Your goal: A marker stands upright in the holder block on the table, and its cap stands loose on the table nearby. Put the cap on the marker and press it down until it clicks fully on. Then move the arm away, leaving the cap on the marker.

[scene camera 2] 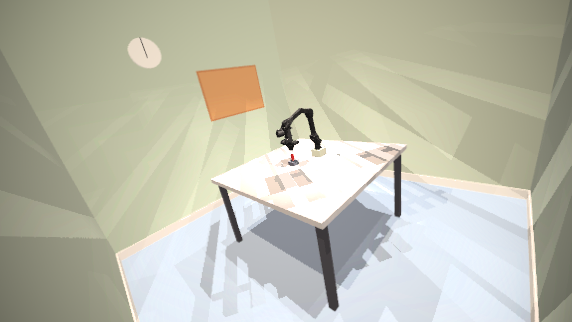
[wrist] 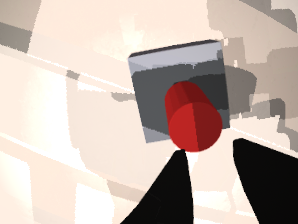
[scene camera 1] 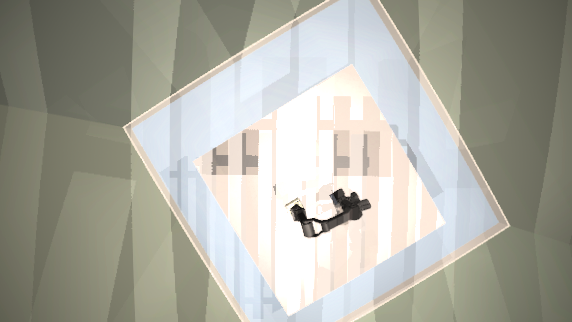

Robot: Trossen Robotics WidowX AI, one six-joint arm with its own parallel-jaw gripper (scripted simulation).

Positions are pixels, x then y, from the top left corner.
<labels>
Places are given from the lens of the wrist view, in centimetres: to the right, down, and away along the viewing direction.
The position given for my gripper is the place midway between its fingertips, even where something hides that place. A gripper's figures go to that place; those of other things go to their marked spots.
my gripper (wrist: 209, 154): 2, 2, 10
red cap (wrist: 194, 124): 2, 1, 12
</labels>
